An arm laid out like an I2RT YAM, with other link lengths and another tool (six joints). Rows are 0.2 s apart.
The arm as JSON. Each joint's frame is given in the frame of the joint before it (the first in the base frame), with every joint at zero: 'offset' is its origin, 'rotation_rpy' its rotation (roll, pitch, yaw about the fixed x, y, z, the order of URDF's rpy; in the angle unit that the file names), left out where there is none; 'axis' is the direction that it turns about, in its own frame. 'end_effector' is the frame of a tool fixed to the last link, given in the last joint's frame.
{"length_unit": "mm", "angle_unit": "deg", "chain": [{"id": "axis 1", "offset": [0.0, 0.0, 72.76], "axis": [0.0, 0.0, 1.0]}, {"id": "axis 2", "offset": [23.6, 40.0, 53.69], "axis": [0.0, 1.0, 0.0]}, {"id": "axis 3", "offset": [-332.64, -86.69, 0.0], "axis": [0.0, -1.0, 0.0]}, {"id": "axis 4", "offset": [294.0, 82.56, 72.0], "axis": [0.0, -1.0, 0.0]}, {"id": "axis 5", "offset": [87.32, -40.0, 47.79], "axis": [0.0, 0.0, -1.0]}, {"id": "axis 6", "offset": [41.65, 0.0, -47.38], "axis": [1.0, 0.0, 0.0]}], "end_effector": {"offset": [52.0, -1.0, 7.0], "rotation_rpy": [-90.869, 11.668, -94.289]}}
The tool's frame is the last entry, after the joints.
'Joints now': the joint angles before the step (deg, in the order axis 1, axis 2, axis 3, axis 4, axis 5, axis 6). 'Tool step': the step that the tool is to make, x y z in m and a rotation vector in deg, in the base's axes. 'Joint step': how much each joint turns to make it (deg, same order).
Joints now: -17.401 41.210 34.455 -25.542 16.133 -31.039
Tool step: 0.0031 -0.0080 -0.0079 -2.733 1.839 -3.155
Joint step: 0.005 1.696 -1.079 2.154 4.364 -1.008
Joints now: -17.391 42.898 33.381 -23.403 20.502 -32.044
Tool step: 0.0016 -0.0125 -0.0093 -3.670 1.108 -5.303
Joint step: -0.555 1.848 -1.920 4.111 6.067 -0.714
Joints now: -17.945 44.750 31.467 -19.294 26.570 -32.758
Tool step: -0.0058 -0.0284 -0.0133 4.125 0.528 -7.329
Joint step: -7.341 3.633 0.143 0.047 -2.058 3.325
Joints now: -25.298 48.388 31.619 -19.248 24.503 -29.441
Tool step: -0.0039 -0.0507 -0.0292 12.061 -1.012 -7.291
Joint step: -13.544 9.767 1.658 1.066 -11.633 4.579
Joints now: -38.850 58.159 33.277 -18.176 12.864 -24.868
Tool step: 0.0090 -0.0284 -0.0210 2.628 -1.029 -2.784
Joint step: -3.828 7.596 0.058 6.354 -2.593 1.231
